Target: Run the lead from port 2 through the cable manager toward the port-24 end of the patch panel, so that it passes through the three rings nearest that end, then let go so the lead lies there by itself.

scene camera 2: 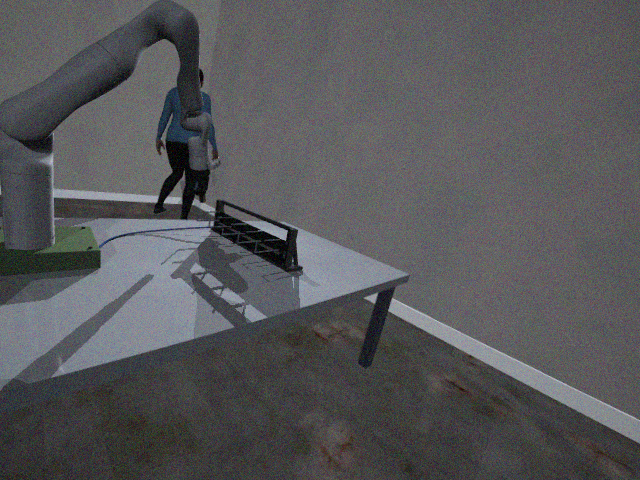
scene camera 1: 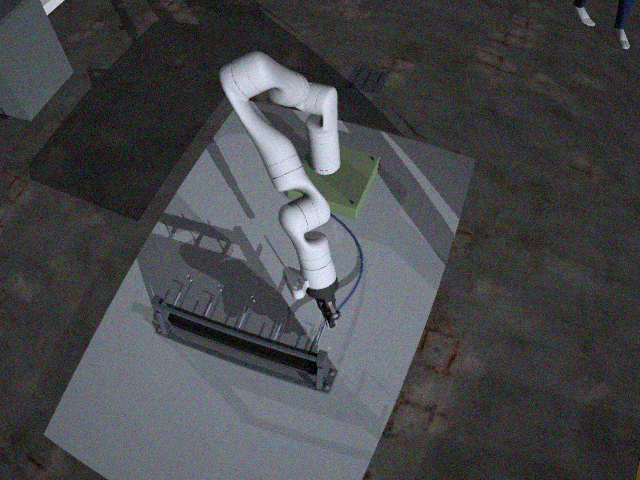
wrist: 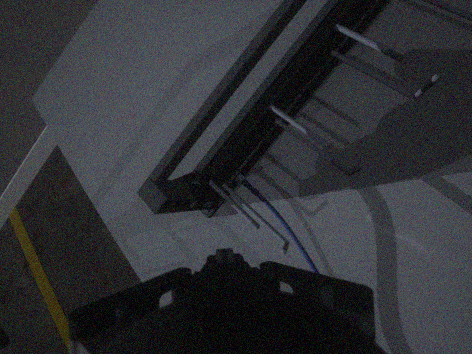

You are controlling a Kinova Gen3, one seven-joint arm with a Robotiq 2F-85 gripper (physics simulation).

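Observation:
The black patch panel (scene camera 1: 325, 371) (scene camera 2: 290, 248) (wrist: 266, 119) stands on the grey table (scene camera 1: 175, 429) (scene camera 2: 347, 273), with several thin ring prongs (scene camera 1: 244, 314) (wrist: 250, 211) sticking out behind it. The blue lead (scene camera 1: 360, 257) (scene camera 2: 151, 231) (wrist: 287, 228) curves from the green base block (scene camera 1: 351, 186) (scene camera 2: 89, 248) to the panel's near end. In the wrist view it runs past the end prongs, to the right of the fingers. My gripper (scene camera 1: 330, 320) (wrist: 224, 260) is shut on nothing, just above and behind that end of the panel. It is hard to make out in the second scene view.
A person in a blue top (scene camera 2: 175, 124) walks behind the table's far edge. The white arm (scene camera 1: 290, 167) reaches over the table's middle. The table's edge lies close to the right of the panel end.

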